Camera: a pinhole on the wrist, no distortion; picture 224 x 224 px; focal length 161.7 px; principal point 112.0 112.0 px. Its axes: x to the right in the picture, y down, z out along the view. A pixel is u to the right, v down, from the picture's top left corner.
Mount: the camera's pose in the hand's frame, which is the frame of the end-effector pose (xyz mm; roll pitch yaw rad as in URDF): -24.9 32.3 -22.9 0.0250 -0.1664 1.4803
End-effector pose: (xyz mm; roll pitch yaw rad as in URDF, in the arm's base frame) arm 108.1 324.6 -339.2 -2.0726 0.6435 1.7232
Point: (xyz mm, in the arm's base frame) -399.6 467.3 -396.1
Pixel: 25.3 22.7
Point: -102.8 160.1 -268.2
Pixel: 51.7 186.2
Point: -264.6 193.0 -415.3
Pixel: 91.2 107.3
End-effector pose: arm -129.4 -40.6 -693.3 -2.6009 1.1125 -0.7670
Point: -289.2 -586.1 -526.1
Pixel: behind the camera
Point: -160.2 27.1 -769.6
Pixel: 137.7 30.4
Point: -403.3 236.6 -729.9
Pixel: 211.6 182.5
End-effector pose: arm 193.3 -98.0 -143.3 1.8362 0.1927 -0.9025
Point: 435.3 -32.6 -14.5
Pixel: behind the camera
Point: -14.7 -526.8 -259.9
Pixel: 150.0 26.7
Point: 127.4 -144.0 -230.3
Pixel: 30.6 62.7
